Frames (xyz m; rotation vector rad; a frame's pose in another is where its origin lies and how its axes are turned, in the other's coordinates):
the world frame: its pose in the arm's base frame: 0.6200 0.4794 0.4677 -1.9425 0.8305 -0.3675
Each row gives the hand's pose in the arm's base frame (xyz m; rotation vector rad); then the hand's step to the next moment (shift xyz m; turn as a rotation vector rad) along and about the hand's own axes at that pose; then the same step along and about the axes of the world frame.
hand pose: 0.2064 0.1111 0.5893 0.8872 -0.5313 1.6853
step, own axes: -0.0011 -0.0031 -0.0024 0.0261 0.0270 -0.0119
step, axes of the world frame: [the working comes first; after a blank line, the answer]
step, axes of the arm's base frame: 0.0024 0.0020 -0.0026 -0.0321 0.0168 0.0155

0.0006 0.0007 0.0040 -0.0360 -0.0059 -0.0148
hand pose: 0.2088 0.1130 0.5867 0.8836 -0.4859 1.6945
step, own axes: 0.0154 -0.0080 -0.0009 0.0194 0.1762 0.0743
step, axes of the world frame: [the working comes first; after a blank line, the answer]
step, axes of the arm's base frame: 0.0056 0.0129 0.0102 -0.1457 -0.0941 0.0829

-0.0057 -0.0151 0.0066 -0.0480 0.0156 -0.1855
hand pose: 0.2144 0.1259 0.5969 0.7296 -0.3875 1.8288
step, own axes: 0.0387 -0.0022 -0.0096 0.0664 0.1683 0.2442
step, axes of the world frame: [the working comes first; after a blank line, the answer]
step, axes of the arm's base frame: -0.0099 0.0345 0.0176 -0.0991 -0.1555 0.2416

-0.0323 -0.0220 0.0084 0.0142 -0.1208 -0.2785
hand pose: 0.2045 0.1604 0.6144 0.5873 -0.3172 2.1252
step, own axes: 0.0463 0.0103 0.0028 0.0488 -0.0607 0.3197
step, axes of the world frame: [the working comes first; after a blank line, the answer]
step, axes of the arm's base frame: -0.0307 0.0250 0.0263 0.1187 -0.0677 0.2993

-0.0416 -0.0183 -0.0139 0.1065 -0.2845 -0.1264
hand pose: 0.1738 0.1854 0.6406 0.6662 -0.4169 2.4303
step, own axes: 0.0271 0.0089 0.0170 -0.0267 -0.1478 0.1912
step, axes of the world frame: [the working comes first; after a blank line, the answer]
step, axes of the arm's base frame: -0.0184 -0.0021 0.0276 0.1780 0.0218 0.1642

-0.0142 -0.0159 -0.0255 0.0997 -0.2192 0.0332
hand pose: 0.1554 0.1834 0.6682 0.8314 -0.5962 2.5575
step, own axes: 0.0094 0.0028 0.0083 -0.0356 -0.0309 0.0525
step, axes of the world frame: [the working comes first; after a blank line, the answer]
step, axes of the arm's base frame: -0.0046 -0.0044 0.0112 0.0655 -0.0085 0.0249

-0.0013 -0.0065 -0.0110 0.0510 -0.0448 0.0190
